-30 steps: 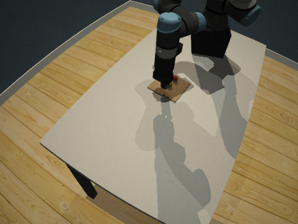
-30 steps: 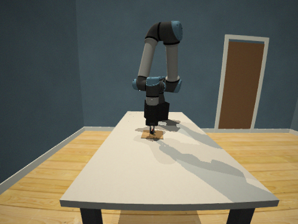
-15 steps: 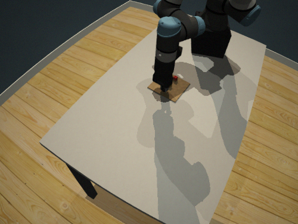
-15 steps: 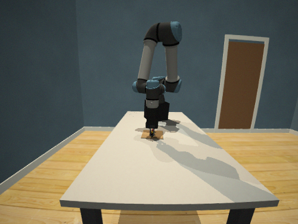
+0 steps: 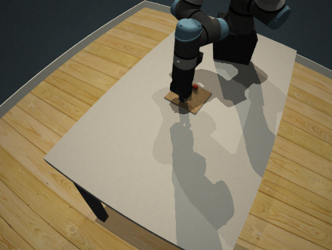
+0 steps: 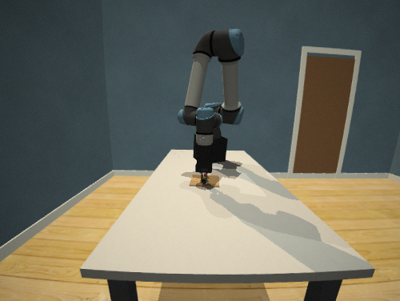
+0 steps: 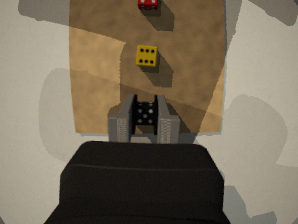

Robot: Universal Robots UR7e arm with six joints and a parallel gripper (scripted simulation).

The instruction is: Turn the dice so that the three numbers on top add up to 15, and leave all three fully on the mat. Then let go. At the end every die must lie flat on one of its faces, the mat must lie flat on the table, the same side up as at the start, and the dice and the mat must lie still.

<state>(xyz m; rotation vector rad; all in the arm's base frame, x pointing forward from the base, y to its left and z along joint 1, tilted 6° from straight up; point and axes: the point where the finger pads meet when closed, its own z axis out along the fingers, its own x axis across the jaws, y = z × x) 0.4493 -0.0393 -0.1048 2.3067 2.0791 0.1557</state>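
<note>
My gripper is now 1 cm above the black die. From my hand the other things lie so: yellow die 4 cm behind, 2 cm below; then red die 9 cm behind, 2 cm below, 1 cm to the left; then brown mat 4 cm behind, 3 cm below.
</note>
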